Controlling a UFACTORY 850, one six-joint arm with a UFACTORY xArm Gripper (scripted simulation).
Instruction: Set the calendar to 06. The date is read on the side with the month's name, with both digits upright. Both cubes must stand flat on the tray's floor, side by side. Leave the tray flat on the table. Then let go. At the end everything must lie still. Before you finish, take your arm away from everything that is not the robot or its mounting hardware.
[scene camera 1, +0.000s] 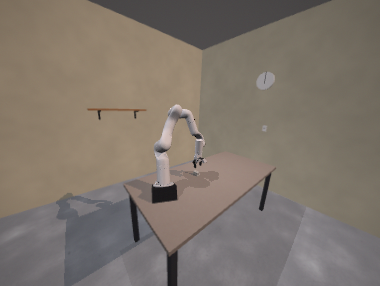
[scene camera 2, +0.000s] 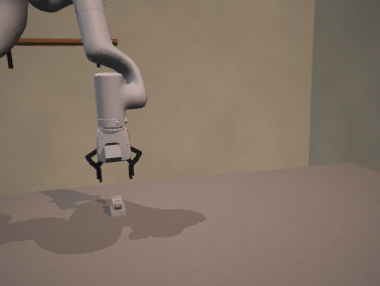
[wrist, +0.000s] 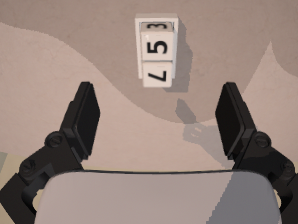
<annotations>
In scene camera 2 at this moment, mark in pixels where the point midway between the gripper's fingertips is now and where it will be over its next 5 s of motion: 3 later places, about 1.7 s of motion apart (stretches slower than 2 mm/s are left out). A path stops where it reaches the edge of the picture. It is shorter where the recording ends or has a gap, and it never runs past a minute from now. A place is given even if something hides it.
My gripper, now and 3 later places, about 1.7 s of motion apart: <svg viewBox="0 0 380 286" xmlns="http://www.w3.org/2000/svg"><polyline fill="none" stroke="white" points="115,179 116,195 117,206 115,178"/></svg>
</annotations>
